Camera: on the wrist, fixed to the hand. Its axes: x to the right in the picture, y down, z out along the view.
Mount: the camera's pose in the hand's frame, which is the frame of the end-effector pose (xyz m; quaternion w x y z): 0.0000 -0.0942 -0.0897 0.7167 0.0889 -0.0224 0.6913
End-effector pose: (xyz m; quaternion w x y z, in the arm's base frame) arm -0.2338 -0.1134 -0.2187 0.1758 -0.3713 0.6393 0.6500
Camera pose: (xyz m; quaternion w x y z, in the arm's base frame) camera -0.1444 -0.1883 -0.2763 0.2760 -0.2060 -0.7687 -0.5389
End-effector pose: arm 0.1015 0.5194 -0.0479 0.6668 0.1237 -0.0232 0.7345
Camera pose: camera 0.1808 0.5476 -0.1471 0.0414 -0.1484 0.0518 -0.9867
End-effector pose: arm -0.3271 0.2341 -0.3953 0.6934 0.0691 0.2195 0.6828
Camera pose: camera -0.2765 0.2103 -0.5128 0.0237 0.2782 0.1547 0.9477
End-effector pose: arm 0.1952 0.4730 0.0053 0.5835 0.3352 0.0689 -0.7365
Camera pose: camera 0.1470 0.5464 -0.0907 0.8991 0.3232 -0.2609 -0.1381
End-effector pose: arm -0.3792 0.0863 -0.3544 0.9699 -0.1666 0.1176 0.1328
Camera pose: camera -0.3677 -0.0311 -0.4091 0.6208 0.0511 0.1895 0.7590
